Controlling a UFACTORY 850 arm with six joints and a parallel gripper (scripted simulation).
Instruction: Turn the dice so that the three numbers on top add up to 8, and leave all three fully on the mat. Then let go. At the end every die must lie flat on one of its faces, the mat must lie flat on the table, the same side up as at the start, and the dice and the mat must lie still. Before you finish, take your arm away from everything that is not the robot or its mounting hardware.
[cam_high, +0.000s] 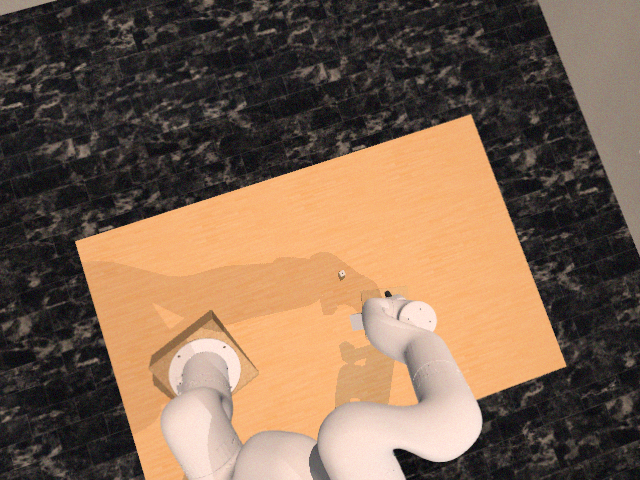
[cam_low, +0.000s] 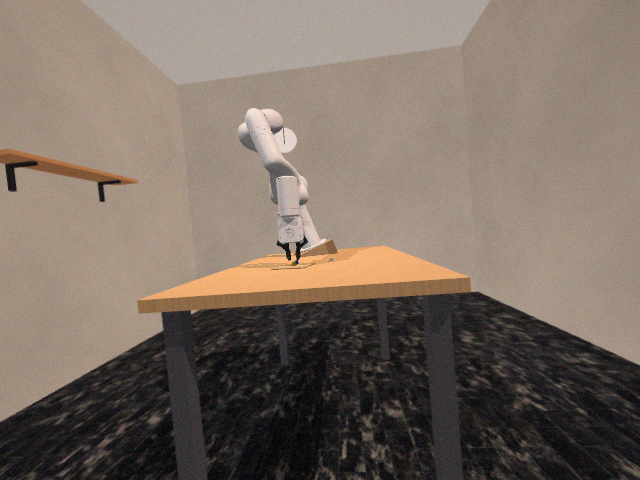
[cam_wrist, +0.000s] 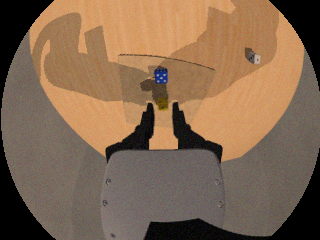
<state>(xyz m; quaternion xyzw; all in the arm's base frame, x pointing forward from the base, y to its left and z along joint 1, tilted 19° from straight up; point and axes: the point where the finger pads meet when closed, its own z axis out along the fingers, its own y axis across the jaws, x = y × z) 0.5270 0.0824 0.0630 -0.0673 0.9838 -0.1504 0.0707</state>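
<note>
Now: the yellow die 30 mm below my hand. Also, from my hand: white die: 110 mm behind, 130 mm to the left, 40 mm below; tan mat: 40 mm below; blue die: 50 mm behind, 10 mm to the right, 30 mm below.
</note>
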